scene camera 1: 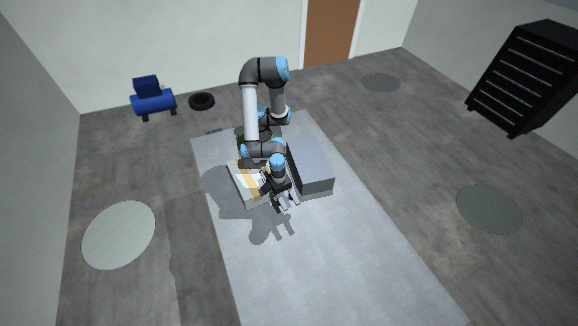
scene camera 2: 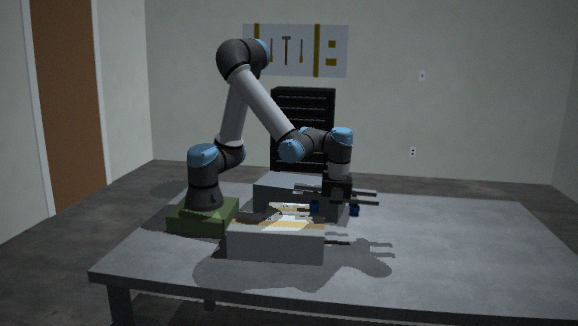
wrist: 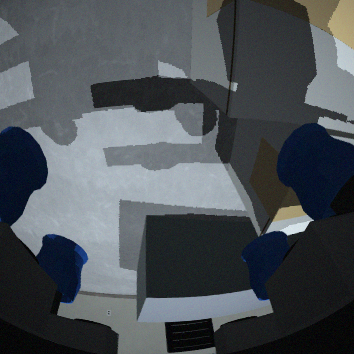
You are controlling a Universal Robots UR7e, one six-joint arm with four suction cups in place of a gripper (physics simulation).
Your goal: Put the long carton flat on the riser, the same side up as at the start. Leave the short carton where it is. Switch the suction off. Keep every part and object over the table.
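Pixels of known places: end effector, tool point: [scene camera 2: 333,208] [wrist: 161,218]; arm's base, origin of the base link: [scene camera 1: 260,135] [scene camera 2: 204,203].
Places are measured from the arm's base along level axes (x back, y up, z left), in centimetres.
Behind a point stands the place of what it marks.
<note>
The long carton [scene camera 1: 251,188] {x -42.5, y 3.7, z -21.4 cm} [scene camera 2: 275,246] {x -33.7, y -0.8, z -28.5 cm} [wrist: 270,60] {x -46.5, y 3.6, z -15.2 cm} lies flat on the table, white and grey with tan tape on top. The short carton [scene camera 2: 290,207] {x -35.2, y 3.5, z -6.0 cm} [wrist: 268,172] {x -42.4, y 1.0, z -7.4 cm} lies close beside it, on the riser side, and is partly hidden by the arm in scene camera 1. The riser [scene camera 1: 311,157] {x -36.5, y 5.3, z 19.8 cm} [scene camera 2: 280,181] {x -27.6, y 5.3, z 17.4 cm} [wrist: 200,256] {x -45.5, y -0.1, z 6.9 cm} is a plain grey block beyond the short carton. My gripper [scene camera 1: 285,200] [scene camera 2: 334,207] {x -50.9, y 5.1, z -7.5 cm} [wrist: 165,215] {x -50.9, y 5.1, z -7.5 cm} is open, with nothing on its blue cups. It hangs low by the cartons' ends away from the base, between long carton and riser.
The arm stands on a green base block [scene camera 2: 202,223] {x -4.2, y -2.1, z -14.0 cm} at one end of the table [scene camera 1: 320,260] {x -90.7, y -6.7, z -2.7 cm} [scene camera 2: 450,250] {x -93.0, y -6.7, z -10.8 cm}. The riser stands close beside the gripper. A black drawer cabinet [scene camera 1: 530,75] [scene camera 2: 302,107] [wrist: 190,336] stands on the floor beyond the table.
</note>
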